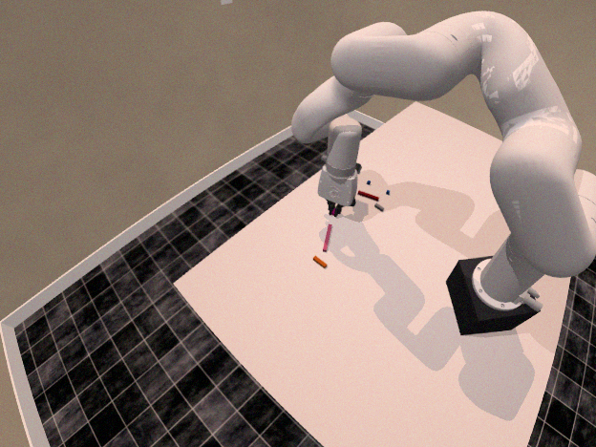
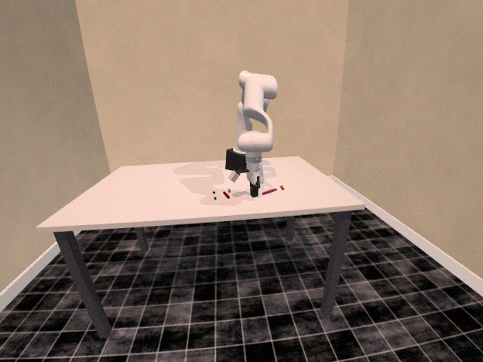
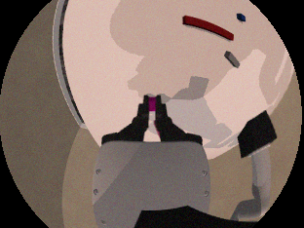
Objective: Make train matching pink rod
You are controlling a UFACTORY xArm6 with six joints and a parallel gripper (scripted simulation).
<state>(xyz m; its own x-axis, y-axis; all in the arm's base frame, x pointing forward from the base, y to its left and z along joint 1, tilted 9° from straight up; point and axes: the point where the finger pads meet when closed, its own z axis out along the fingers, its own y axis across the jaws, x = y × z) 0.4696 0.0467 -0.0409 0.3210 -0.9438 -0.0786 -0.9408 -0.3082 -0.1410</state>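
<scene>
The pink rod is 8 cm to the left of my hand, 5 cm behind it and 2 cm below it. Also, from my hand: magenta rod (2 cm below); then red rod (14 cm to the right, 3 cm behind, 2 cm below); then grey rod (12 cm to the right, 8 cm behind, 2 cm below).
</scene>
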